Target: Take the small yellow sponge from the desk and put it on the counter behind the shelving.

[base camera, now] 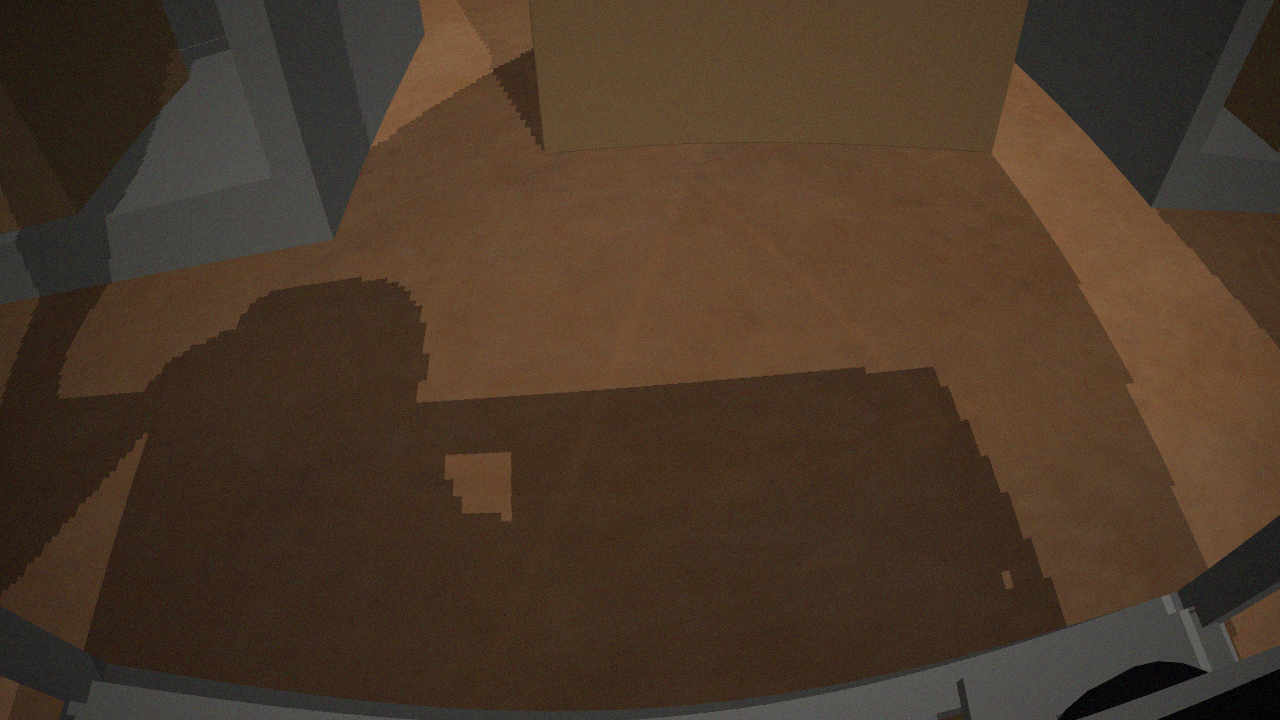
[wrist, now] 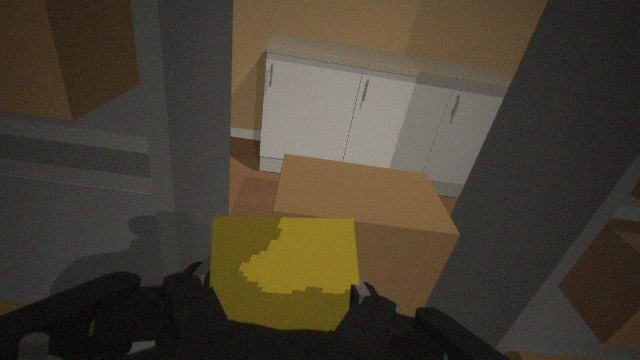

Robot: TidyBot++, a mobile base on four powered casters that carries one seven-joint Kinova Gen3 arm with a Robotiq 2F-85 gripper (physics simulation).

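The yellow sponge is held between the fingers of my gripper, which is shut on it, at the bottom of the wrist view. The counter has a pale top above white cabinet doors and stands against the far wall, seen through the gap between two grey shelving units. The left shelving and the right shelving rise on both sides of that gap. The desk does not show in either view.
A large brown box stands on the floor in the gap, between me and the counter. Brown boxes also sit on the left shelving and on the right shelving. Shadows lie across the wooden floor.
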